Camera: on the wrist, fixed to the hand. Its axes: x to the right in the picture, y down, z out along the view.
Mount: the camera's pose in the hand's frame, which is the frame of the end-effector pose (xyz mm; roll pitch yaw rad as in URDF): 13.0 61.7 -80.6 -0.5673 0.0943 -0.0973
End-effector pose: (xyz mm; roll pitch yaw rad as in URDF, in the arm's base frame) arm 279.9 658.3 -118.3 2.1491 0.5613 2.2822
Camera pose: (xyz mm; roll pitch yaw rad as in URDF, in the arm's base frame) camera 213.9 683.2 -44.2 1.6726 0.5852 2.4409
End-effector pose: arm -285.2 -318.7 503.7 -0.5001 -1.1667 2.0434
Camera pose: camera -343.3 -239.1 476.2 -0.7914 -1.1125 1.7451
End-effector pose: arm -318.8 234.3 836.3 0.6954 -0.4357 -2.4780
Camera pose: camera -274.5 143.2 821.5 0.1380 -0.3010 -2.4926
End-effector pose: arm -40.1 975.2 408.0 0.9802 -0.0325 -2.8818
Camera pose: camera -26.4 874.0 414.8 0.4183 0.1007 -2.8573
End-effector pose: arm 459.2 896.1 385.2 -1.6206 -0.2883 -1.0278
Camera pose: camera 402.6 828.2 333.7 -2.1512 -0.3885 -1.1244
